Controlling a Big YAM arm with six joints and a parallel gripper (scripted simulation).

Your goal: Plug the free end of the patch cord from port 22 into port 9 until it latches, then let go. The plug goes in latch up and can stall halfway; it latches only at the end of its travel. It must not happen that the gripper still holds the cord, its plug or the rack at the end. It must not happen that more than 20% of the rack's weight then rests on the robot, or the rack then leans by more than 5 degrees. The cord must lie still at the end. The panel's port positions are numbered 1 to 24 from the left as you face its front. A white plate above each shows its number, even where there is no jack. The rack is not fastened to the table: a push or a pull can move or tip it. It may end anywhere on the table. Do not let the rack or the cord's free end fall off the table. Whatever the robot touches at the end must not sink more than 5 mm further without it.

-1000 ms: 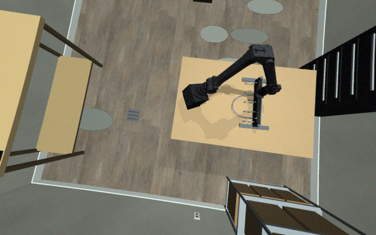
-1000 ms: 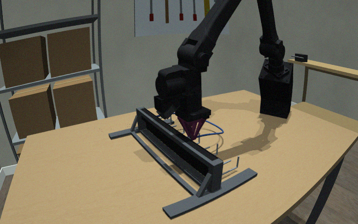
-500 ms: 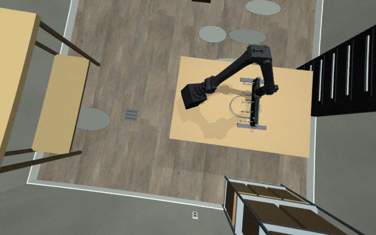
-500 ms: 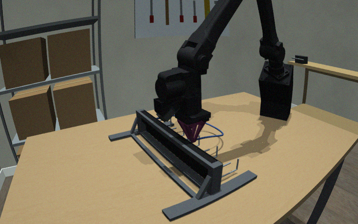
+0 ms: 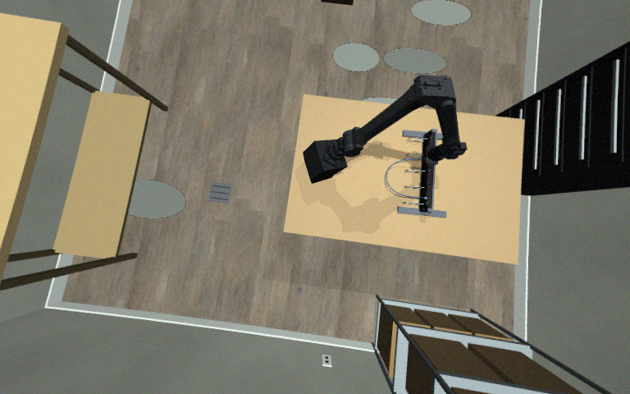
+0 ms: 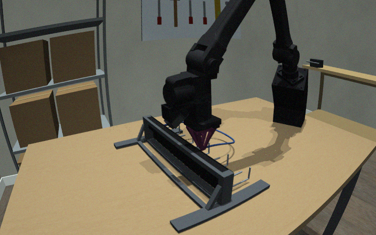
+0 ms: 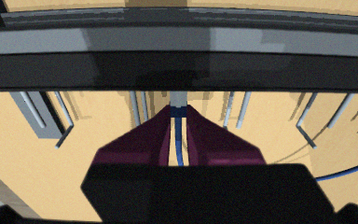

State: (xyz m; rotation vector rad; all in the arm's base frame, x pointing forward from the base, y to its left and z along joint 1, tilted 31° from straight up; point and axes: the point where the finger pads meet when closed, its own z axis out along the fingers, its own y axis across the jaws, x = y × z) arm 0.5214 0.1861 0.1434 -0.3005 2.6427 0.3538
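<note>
Now: hand 20 mm short of the grey plug and 10 mm to the right of it.
</note>
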